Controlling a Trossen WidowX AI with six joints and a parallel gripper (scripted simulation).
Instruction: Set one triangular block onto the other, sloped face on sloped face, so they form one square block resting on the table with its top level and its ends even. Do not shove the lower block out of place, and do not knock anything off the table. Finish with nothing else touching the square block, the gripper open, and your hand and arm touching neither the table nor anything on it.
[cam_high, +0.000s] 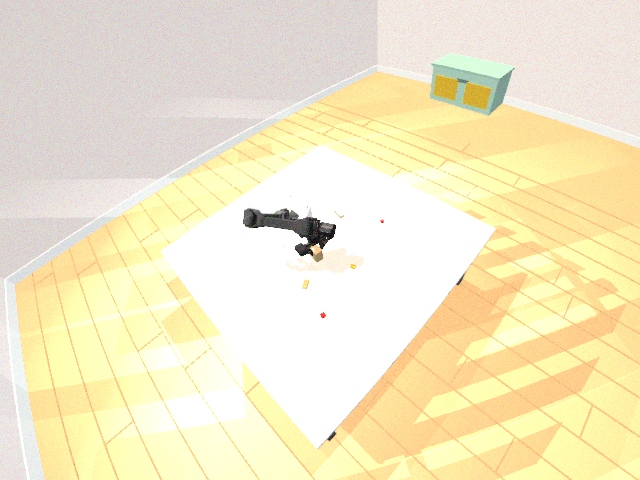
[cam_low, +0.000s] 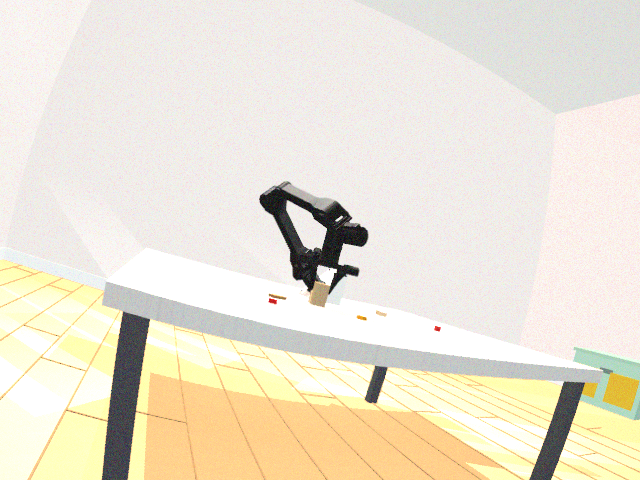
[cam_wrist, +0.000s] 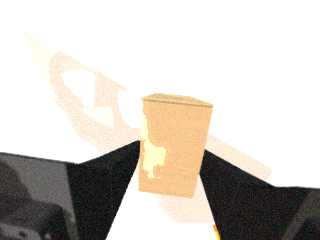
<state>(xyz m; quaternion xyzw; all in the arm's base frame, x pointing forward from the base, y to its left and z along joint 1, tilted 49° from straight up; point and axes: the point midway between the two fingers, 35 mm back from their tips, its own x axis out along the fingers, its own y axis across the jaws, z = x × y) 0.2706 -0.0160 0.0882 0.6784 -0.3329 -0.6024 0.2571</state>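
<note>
The tan triangular block lies 10 mm ahead of my gripper tip and 10 mm above it. Also, from my gripper tip: orange piece (170 mm ahead, 80 mm to the left, 30 mm below); then tan stick (290 mm to the left, 140 mm behind, 30 mm below).
</note>
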